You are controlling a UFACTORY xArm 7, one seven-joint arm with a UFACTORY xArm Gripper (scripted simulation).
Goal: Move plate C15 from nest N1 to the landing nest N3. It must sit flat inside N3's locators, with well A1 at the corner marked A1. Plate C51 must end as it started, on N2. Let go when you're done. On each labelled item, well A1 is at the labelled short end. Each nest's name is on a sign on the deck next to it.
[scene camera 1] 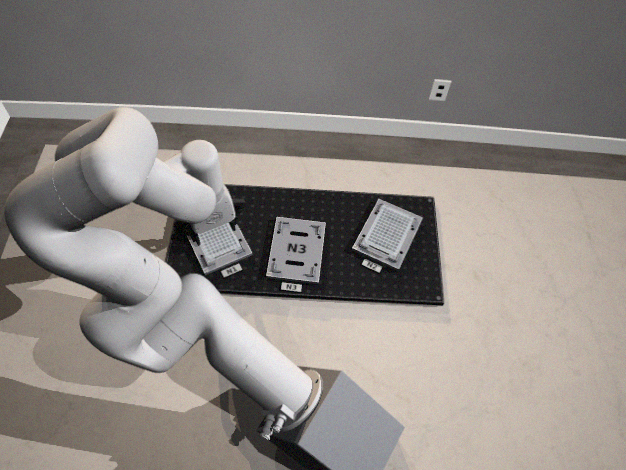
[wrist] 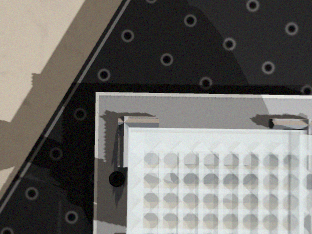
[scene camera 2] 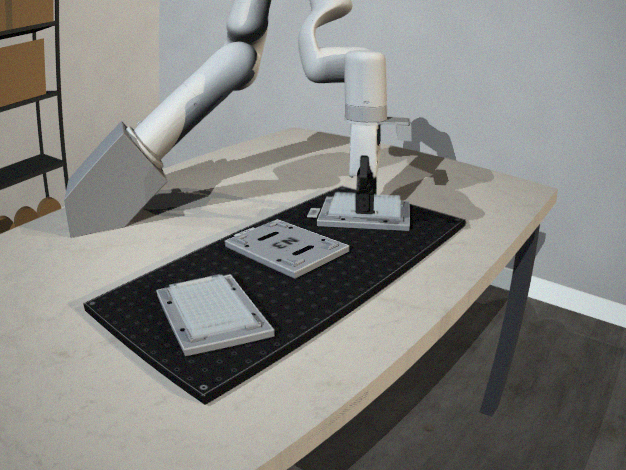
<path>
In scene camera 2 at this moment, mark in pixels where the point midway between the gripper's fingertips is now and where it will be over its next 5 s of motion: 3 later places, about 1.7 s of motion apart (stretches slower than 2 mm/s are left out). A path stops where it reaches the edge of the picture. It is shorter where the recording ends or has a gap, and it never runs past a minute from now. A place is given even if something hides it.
My gripper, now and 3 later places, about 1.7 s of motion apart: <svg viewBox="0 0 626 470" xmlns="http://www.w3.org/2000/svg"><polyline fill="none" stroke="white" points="366,204 366,184 358,155 283,177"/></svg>
</path>
